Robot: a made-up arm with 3 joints. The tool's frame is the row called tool.
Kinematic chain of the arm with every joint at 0, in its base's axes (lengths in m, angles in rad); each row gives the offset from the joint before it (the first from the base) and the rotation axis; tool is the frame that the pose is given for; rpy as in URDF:
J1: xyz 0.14 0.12 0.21 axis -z
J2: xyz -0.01 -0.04 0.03 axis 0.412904 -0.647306 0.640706
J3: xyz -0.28 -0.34 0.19 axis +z
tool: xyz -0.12 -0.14 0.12 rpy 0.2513 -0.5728 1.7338
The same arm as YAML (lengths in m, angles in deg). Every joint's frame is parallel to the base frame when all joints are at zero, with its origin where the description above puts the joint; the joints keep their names.
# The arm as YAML. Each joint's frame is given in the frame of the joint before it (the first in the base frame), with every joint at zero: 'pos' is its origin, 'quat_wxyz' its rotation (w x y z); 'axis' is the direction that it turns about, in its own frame. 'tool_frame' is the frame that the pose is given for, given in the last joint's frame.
length_unit: m
angle_unit: deg
joints:
  - joint: J1
    pos: [0.14, 0.12, 0.21]
    quat_wxyz: [1.0, 0.0, 0.0, 0.0]
    axis: [0.0, 0.0, -1.0]
  - joint: J2
    pos: [-0.01, -0.04, 0.03]
    quat_wxyz: [1.0, 0.0, 0.0, 0.0]
    axis: [0.412904, -0.647306, 0.640706]
  - joint: J3
    pos: [-0.28, -0.34, 0.19]
    quat_wxyz: [1.0, 0.0, 0.0, 0.0]
    axis: [0.0, 0.0, 1.0]
tool_frame:
  pos: [-0.12, -0.14, 0.12]
  quat_wxyz: [0.588948, 0.291462, -0.089748, 0.748422]

